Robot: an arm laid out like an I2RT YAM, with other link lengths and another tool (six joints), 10 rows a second.
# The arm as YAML. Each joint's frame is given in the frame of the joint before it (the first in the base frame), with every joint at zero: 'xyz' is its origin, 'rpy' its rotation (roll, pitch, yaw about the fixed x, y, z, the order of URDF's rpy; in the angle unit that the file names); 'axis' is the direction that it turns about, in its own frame. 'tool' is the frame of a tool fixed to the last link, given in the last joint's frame.
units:
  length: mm
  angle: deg
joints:
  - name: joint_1
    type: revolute
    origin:
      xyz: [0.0, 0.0, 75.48]
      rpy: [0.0, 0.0, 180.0]
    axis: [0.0, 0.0, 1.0]
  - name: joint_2
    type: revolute
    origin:
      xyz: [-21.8, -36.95, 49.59]
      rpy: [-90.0, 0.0, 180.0]
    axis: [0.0, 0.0, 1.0]
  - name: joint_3
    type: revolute
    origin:
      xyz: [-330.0, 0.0, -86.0]
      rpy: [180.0, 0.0, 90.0]
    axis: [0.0, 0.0, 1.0]
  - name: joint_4
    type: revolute
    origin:
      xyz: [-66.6, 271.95, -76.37]
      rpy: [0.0, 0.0, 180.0]
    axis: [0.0, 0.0, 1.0]
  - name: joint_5
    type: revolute
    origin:
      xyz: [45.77, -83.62, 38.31]
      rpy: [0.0, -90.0, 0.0]
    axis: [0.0, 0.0, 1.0]
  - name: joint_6
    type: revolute
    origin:
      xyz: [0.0, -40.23, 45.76]
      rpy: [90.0, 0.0, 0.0]
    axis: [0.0, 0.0, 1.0]
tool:
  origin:
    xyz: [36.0, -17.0, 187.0]
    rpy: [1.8, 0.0, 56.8]
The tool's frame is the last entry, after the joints.
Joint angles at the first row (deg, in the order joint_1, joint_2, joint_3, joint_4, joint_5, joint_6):
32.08, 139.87, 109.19, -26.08, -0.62, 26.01
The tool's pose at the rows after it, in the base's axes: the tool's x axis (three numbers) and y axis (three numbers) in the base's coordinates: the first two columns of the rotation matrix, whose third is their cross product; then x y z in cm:
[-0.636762 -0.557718 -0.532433 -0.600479 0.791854 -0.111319 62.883 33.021 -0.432]
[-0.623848 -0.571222 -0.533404 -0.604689 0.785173 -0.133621 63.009 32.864 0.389]
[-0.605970 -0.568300 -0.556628 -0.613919 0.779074 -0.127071 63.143 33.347 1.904]
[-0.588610 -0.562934 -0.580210 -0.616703 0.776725 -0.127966 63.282 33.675 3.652]
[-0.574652 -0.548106 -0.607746 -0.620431 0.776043 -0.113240 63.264 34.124 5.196]
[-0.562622 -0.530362 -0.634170 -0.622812 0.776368 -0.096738 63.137 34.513 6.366]
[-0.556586 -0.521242 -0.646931 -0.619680 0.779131 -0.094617 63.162 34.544 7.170]
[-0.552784 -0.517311 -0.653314 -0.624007 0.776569 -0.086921 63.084 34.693 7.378]
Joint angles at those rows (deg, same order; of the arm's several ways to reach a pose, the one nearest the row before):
32.08, 139.65, 108.92, -26.66, 0.86, 25.48
32.20, 138.98, 109.00, -27.09, 1.75, 24.52
32.18, 137.62, 108.73, -26.66, 0.82, 24.09
32.25, 136.05, 108.38, -26.24, 0.51, 23.87
32.20, 134.41, 107.51, -25.21, -0.61, 24.13
32.17, 132.83, 105.97, -23.50, -1.71, 24.60
32.15, 131.95, 105.40, -22.88, -1.80, 24.85
32.08, 131.59, 104.94, -22.39, -2.43, 24.87

